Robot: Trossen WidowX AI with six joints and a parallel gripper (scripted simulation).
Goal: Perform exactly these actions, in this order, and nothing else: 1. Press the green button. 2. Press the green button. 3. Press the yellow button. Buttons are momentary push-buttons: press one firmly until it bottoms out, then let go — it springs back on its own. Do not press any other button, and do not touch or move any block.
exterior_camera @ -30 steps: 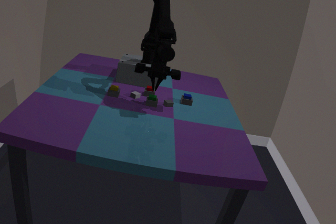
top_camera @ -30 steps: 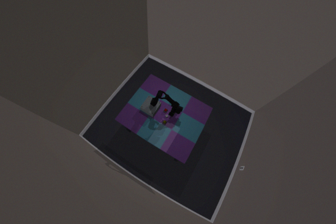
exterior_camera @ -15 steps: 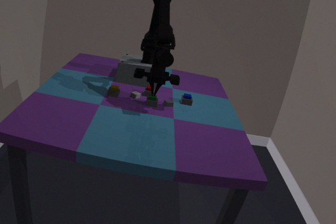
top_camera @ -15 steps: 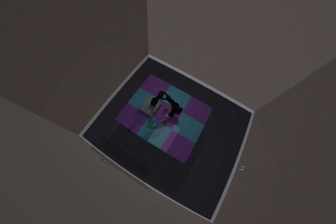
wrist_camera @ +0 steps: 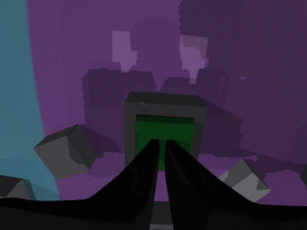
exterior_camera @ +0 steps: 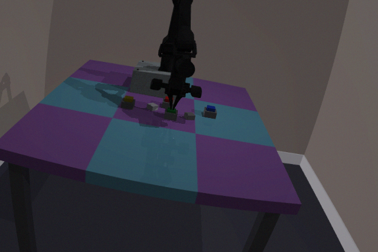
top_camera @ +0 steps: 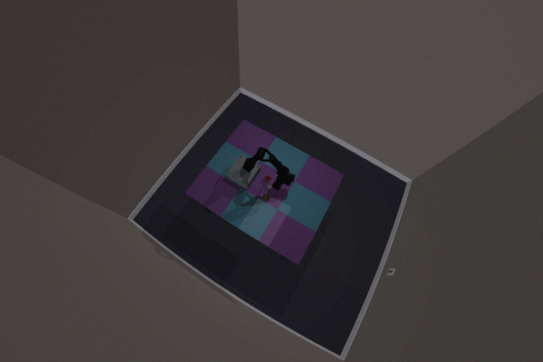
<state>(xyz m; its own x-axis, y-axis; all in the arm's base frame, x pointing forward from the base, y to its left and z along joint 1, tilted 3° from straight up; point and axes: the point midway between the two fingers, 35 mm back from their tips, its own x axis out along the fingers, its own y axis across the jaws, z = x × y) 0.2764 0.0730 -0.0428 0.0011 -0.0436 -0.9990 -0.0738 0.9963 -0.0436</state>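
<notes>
Right now the yellow button is 20 mm behind my gripper tip and 170 mm to the right of it. From my gripper tip the other things lie so: green button: 10 mm below; grey block: 30 mm behind, 70 mm to the left, 20 mm below; white block: 50 mm behind, 80 mm to the right, 20 mm below.
</notes>
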